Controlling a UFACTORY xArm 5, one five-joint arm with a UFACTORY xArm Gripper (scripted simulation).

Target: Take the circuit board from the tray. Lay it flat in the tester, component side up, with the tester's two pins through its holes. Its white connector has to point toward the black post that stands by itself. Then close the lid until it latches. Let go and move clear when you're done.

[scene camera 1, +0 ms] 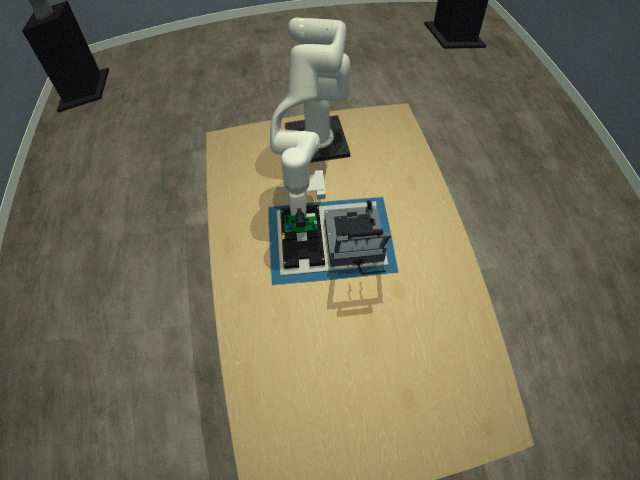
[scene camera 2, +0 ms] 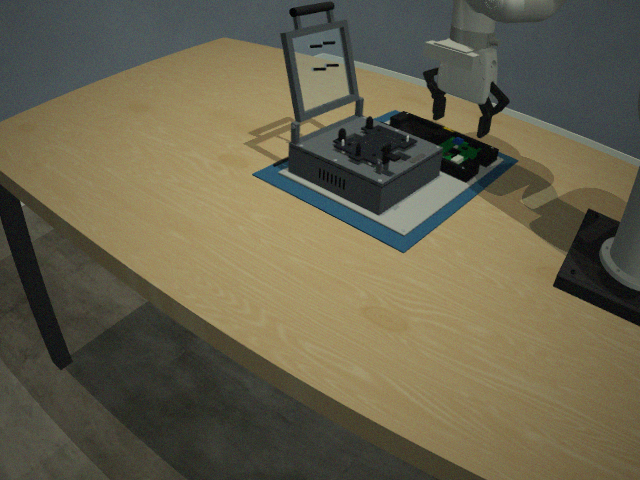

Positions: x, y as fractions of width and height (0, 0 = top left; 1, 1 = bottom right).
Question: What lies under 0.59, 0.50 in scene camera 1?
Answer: A lid.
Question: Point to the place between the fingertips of my gripper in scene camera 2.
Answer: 0.72, 0.27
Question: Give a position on a green circuit board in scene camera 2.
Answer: At 0.71, 0.31
